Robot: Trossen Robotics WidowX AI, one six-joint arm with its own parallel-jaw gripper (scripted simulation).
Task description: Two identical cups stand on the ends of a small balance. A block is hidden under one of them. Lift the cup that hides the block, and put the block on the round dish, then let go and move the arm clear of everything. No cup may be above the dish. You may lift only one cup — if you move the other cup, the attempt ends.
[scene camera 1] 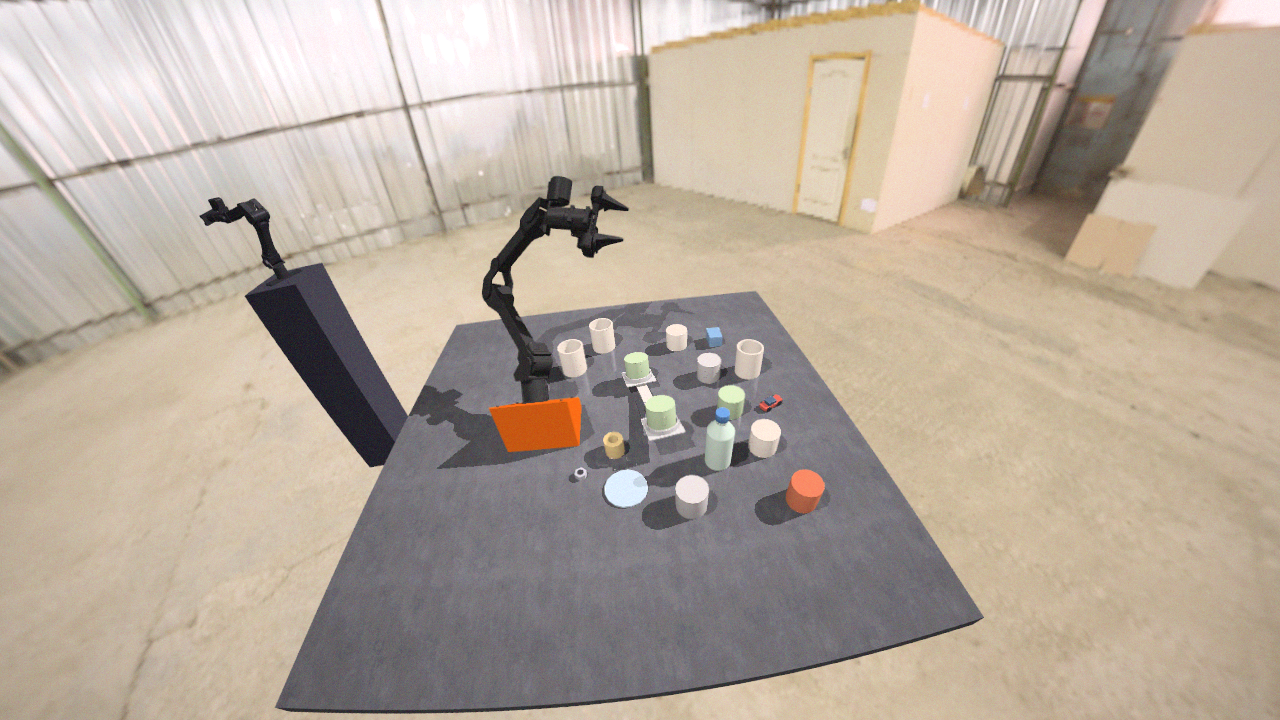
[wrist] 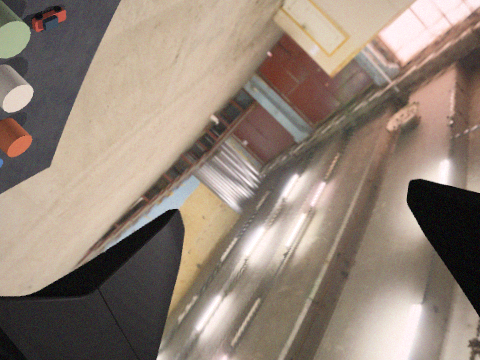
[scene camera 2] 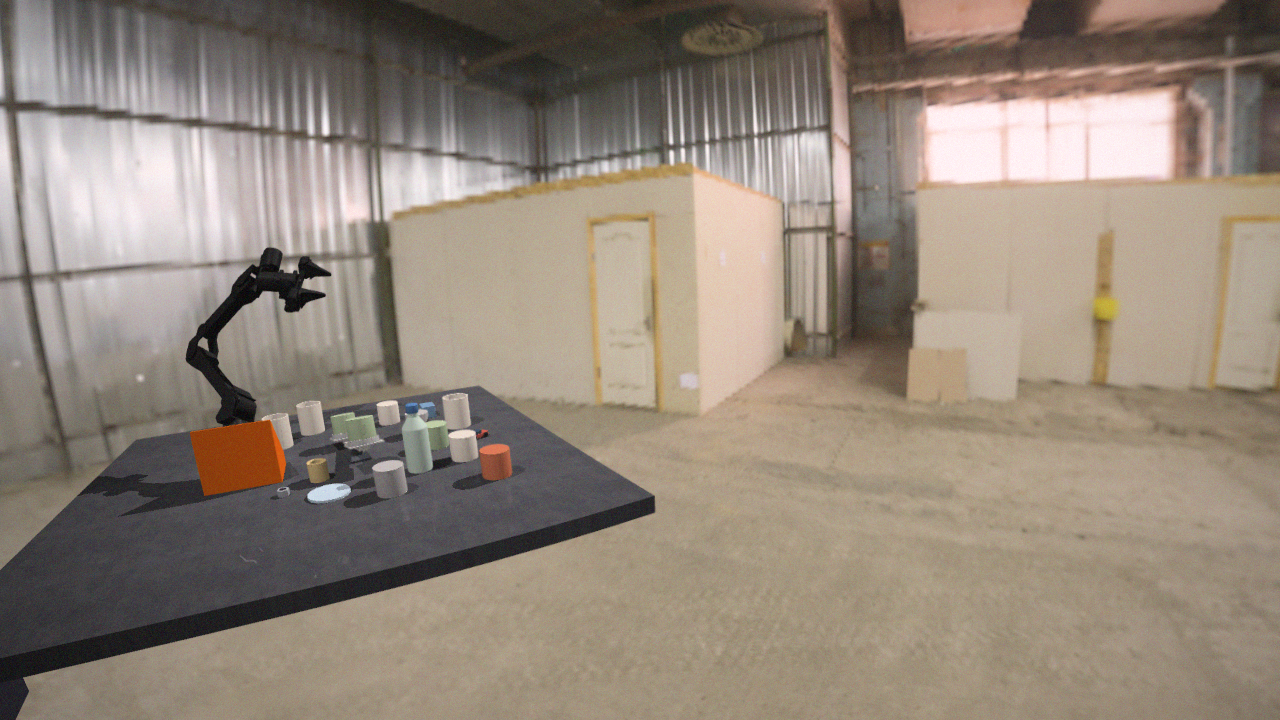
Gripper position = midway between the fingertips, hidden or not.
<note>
The gripper (scene camera 1: 626, 224) is open and holds nothing. Also in view: a pale green bottle (scene camera 2: 415, 435), an orange cylinder (scene camera 1: 805, 488), a grey cylinder (scene camera 1: 691, 492), a beige cup (scene camera 2: 310, 417) and a beige cup (scene camera 1: 749, 354).
The pale green bottle is seen too in scene camera 1 (scene camera 1: 720, 433). The orange cylinder is seen too in scene camera 2 (scene camera 2: 495, 461). The gripper is seen too in the wrist view (wrist: 295, 205) and in scene camera 2 (scene camera 2: 328, 284).
</note>
